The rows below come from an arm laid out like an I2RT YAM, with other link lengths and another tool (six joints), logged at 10 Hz.
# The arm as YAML. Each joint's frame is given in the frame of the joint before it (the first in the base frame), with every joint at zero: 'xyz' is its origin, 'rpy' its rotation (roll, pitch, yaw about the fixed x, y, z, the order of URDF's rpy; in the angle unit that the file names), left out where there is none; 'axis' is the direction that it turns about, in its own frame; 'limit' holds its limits. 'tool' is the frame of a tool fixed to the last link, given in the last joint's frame.
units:
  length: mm
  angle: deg
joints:
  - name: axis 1
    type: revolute
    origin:
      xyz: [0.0, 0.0, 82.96]
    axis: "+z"
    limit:
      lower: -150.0
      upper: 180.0
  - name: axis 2
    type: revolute
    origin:
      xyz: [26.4, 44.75, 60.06]
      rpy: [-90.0, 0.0, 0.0]
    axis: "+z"
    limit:
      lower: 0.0
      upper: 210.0
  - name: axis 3
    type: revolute
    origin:
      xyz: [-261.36, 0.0, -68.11]
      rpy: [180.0, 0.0, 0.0]
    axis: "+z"
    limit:
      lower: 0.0
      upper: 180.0
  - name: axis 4
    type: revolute
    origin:
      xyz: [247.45, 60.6, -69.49]
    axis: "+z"
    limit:
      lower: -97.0
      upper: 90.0
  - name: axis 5
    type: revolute
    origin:
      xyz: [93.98, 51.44, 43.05]
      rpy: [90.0, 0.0, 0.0]
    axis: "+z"
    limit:
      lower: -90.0
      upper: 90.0
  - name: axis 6
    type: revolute
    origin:
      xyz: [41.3, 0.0, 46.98]
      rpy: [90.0, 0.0, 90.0]
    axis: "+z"
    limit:
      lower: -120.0
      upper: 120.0
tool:
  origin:
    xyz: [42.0, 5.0, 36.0]
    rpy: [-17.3, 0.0, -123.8]
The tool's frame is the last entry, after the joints.
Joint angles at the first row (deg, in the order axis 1, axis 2, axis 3, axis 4, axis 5, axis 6):
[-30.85 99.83 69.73 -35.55 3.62 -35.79]
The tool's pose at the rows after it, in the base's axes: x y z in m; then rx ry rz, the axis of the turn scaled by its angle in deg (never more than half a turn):
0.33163 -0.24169 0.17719 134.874 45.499 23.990
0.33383 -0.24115 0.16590 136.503 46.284 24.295
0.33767 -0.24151 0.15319 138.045 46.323 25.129
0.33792 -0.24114 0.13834 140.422 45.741 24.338
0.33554 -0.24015 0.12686 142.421 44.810 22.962
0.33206 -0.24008 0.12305 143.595 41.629 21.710
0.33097 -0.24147 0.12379 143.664 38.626 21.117
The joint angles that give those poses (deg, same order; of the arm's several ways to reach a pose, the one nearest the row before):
[-30.85 100.92 69.69 -35.57 2.63 -35.79]
[-30.85 102.52 69.65 -35.31 1.43 -35.79]
[-30.85 104.51 69.64 -34.22 0.08 -35.33]
[-30.85 106.63 69.60 -33.98 -0.54 -34.24]
[-30.85 108.03 69.27 -34.00 -0.56 -33.04]
[-30.85 108.33 68.90 -33.80 0.14 -30.52]
[-30.85 108.33 68.90 -33.32 0.99 -28.43]

